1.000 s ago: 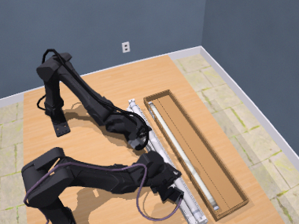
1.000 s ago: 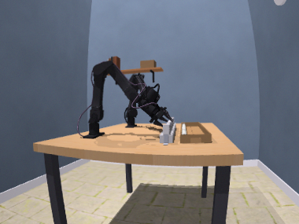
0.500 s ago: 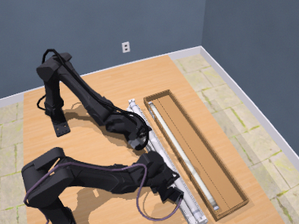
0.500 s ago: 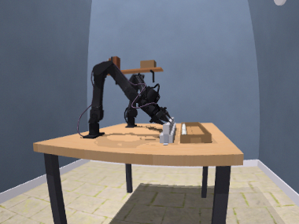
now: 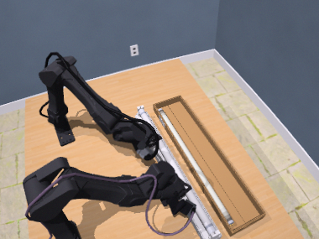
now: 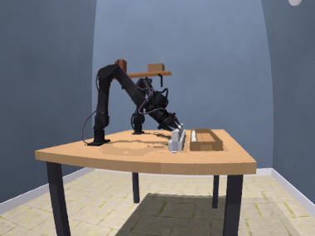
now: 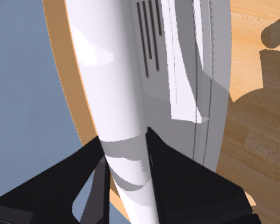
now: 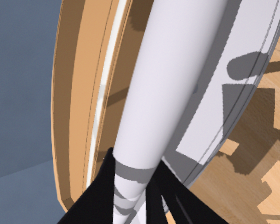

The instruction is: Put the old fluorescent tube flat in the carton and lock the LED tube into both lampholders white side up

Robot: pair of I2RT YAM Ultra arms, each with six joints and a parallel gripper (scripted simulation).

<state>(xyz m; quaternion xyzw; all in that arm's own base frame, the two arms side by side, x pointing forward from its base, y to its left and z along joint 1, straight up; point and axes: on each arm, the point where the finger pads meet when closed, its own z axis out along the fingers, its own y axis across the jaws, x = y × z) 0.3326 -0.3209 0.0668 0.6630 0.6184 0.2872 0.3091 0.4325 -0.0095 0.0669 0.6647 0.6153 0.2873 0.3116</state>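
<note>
The LED tube lies 12 cm to the left of my right hand and 2 cm behind it. Also, from my right hand: light fixture: 12 cm to the left, 2 cm behind, 1 cm below; old fluorescent tube: 14 cm to the left, 7 cm ahead, 5 cm below; lampholder: 18 cm to the right, 3 cm ahead.
Right now my left hand is 20 mm short of the LED tube and 120 mm to the left of it. Round my left hand: light fixture 20 mm ahead, 120 mm to the right, 10 mm below; old fluorescent tube 100 mm ahead, 100 mm to the right, 50 mm below; brown carton 150 mm ahead, 90 mm to the right, 50 mm below.
</note>
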